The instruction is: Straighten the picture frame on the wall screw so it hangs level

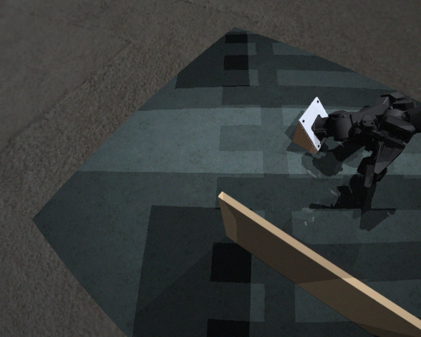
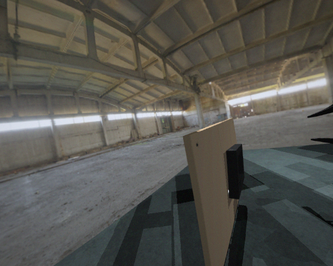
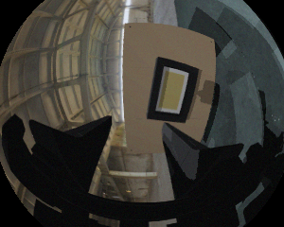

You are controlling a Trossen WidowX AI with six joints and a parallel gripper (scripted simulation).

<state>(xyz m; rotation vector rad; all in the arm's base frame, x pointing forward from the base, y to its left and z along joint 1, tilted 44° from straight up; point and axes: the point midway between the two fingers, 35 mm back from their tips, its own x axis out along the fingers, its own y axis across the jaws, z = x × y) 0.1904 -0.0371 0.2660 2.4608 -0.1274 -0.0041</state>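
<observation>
The picture frame is 200 mm ahead of my gripper tip, 10 mm to the right of it and 90 mm below it. The rest, counted from my gripper tip: tan wall board (210 mm ahead, 10 mm to the left, 110 mm below).
</observation>
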